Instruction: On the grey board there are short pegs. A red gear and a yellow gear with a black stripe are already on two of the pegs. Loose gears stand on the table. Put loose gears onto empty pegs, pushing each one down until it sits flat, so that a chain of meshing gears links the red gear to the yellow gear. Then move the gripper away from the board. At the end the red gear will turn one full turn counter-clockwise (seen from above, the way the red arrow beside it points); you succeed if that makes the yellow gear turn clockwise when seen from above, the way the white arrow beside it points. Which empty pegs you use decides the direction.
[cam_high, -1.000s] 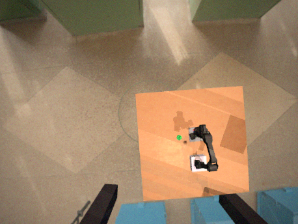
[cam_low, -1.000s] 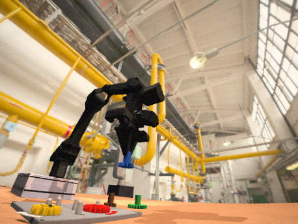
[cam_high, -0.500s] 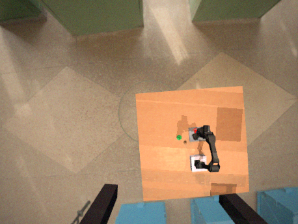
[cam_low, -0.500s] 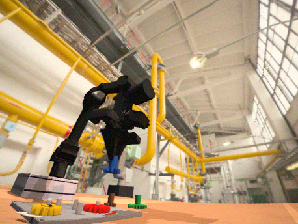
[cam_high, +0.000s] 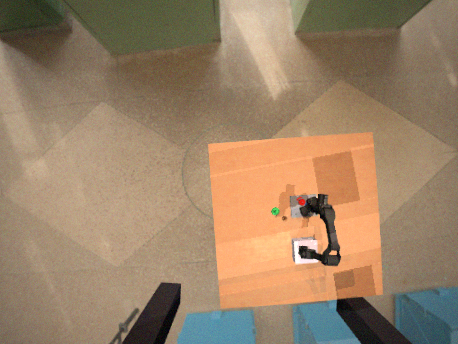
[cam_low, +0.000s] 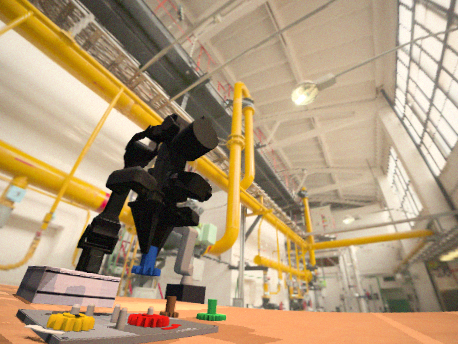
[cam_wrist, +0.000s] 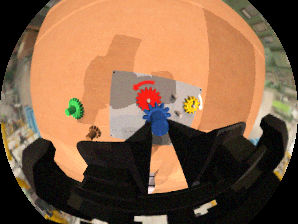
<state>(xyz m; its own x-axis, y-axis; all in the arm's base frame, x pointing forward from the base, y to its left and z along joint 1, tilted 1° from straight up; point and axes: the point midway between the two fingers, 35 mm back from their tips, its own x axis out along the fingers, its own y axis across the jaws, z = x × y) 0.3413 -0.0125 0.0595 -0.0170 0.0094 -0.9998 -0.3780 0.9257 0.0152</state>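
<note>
The grey board is 9 cm below my gripper tip, 2 cm behind it and 1 cm to the right of it. The rest, counted from my gripper tip: blue gear 1 cm below; then yellow gear 8 cm to the right, 8 cm below, 3 cm ahead; then red gear 8 cm below, 2 cm to the left, 1 cm ahead.
</note>
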